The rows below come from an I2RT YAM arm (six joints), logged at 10 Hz.
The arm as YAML. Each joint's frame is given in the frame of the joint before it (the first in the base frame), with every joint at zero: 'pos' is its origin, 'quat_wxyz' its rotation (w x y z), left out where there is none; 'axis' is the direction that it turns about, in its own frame. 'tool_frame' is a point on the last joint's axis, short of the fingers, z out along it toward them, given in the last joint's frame.
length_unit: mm
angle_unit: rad
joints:
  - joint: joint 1
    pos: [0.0, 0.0, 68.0]
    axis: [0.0, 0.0, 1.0]
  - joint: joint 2
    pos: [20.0, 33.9, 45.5]
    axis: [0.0, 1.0, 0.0]
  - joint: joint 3
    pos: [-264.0, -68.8, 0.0]
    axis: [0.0, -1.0, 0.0]
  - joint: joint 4
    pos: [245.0, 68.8, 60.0]
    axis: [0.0, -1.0, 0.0]
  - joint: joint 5
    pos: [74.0, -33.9, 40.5]
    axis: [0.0, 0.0, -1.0]
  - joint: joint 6
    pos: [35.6, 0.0, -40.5]
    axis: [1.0, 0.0, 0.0]
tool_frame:
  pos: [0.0, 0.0, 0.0]
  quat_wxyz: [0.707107, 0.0, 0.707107, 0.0]
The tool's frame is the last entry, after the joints.
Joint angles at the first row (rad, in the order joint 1, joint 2, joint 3, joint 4, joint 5, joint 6):
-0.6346 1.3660 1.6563 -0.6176 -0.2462 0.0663
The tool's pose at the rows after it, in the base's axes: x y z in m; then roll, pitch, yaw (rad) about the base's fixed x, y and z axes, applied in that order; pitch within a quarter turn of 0, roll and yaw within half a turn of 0:
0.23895, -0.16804, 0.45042, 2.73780, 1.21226, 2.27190
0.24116, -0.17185, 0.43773, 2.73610, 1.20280, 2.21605
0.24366, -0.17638, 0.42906, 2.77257, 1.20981, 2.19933
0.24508, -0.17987, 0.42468, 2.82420, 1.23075, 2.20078
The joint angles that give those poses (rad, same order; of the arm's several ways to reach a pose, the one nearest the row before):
-0.6351 1.3585 1.5901 -0.5659 -0.1830 0.0831
-0.6350 1.3523 1.5326 -0.5203 -0.1328 0.1041
-0.6362 1.3545 1.4958 -0.4781 -0.0811 0.1070
-0.6366 1.3558 1.4720 -0.4388 -0.0295 0.1001

